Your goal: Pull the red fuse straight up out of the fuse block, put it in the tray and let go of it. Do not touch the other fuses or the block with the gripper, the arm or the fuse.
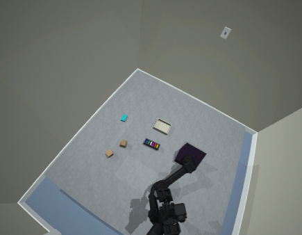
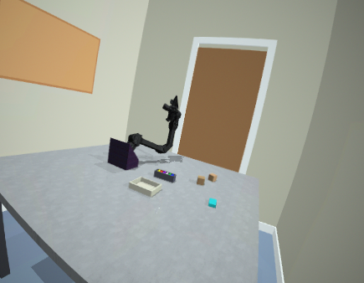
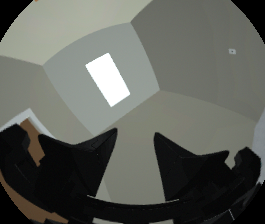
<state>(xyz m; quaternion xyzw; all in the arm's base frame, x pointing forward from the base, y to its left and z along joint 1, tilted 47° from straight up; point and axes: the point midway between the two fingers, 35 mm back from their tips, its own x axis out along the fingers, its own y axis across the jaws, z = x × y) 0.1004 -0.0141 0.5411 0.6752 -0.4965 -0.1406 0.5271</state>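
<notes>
Right now my gripper tip is 210 mm short of the red fuse, 310 mm to the left of it and 490 mm above it. Also, from my gripper tip: cyan cube: 570 mm ahead, 340 mm to the right, 510 mm below; then beige tray: 270 mm ahead, 500 mm to the right, 520 mm below.
</notes>
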